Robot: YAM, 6 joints.
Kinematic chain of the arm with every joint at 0, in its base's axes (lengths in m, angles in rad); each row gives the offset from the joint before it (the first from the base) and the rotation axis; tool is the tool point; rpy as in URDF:
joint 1: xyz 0 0 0.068 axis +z
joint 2: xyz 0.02 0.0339 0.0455 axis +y
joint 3: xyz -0.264 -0.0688 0 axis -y
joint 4: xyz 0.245 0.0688 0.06 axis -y
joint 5: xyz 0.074 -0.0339 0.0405 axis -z
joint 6: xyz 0.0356 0 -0.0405 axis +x
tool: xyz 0 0 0 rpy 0 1.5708 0
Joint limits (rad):
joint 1: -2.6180..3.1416
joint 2: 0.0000..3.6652
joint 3: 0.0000..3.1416
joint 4: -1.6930..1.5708
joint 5: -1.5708..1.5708
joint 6: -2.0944..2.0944
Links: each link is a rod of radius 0.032 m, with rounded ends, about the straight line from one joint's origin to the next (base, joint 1, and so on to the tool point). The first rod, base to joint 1, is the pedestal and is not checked.
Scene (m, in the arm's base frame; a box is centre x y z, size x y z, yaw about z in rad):
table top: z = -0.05
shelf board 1: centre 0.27 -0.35 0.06 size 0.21 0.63 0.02 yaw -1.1
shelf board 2: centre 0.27 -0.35 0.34 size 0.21 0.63 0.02 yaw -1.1
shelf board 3: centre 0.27 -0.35 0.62 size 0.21 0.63 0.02 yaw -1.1
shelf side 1: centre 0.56 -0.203 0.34 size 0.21 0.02 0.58 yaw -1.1
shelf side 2: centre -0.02 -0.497 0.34 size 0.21 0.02 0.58 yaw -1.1
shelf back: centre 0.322 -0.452 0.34 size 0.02 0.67 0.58 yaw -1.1
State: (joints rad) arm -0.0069 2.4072 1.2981 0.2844 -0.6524 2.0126
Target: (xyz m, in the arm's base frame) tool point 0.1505 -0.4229 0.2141
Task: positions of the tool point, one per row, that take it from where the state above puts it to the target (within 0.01 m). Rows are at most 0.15 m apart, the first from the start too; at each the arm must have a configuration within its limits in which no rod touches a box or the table.
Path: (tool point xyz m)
1: 0.4424 -0.0343 0.0823
2: 0.4212 -0.0840 0.1393
3: 0.3919 -0.1913 0.1569
4: 0.3344 -0.2885 0.1753
5: 0.2520 -0.3678 0.1944
6: 0.1505 -0.4229 0.2141

